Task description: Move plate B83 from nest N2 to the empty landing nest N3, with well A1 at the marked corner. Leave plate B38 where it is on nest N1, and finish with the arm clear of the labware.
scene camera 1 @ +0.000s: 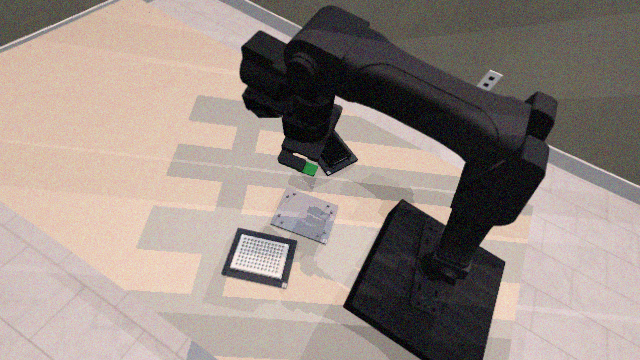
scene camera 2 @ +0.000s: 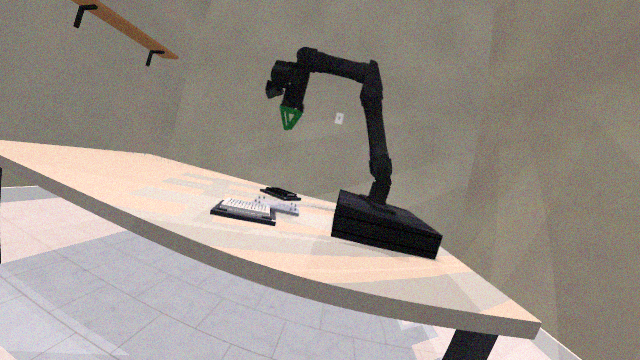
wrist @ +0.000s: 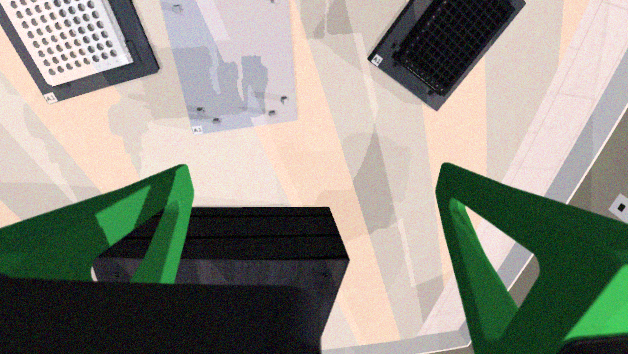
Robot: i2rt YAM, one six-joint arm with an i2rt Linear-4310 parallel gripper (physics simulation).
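A white well plate (scene camera 1: pixel 260 256) (scene camera 2: pixel 245 206) (wrist: pixel 70 37) sits on a dark nest (scene camera 1: pixel 289 261) (wrist: pixel 140 60). A black well plate (scene camera 1: pixel 338 150) (wrist: pixel 452 45) sits on another dark nest (wrist: pixel 390 66), partly hidden behind the wrist in scene camera 1. Between them lies the empty light-grey landing nest N3 (scene camera 1: pixel 295 215) (wrist: pixel 272 40), with small pegs and an A1 corner mark. Plate and nest codes are not readable, so I cannot tell which plate is B83. My gripper (scene camera 1: pixel 310 169) (scene camera 2: pixel 288 128) (wrist: pixel 314 177) is open and empty, high above the table.
The black arm base (scene camera 1: pixel 380 280) (scene camera 2: pixel 385 225) (wrist: pixel 225 235) stands on the table near the nests. The arm arches above them. A wall shelf (scene camera 2: pixel 130 30) is at the upper left of scene camera 2. Patchy shadows cross the tabletop (scene camera 1: pixel 100 125).
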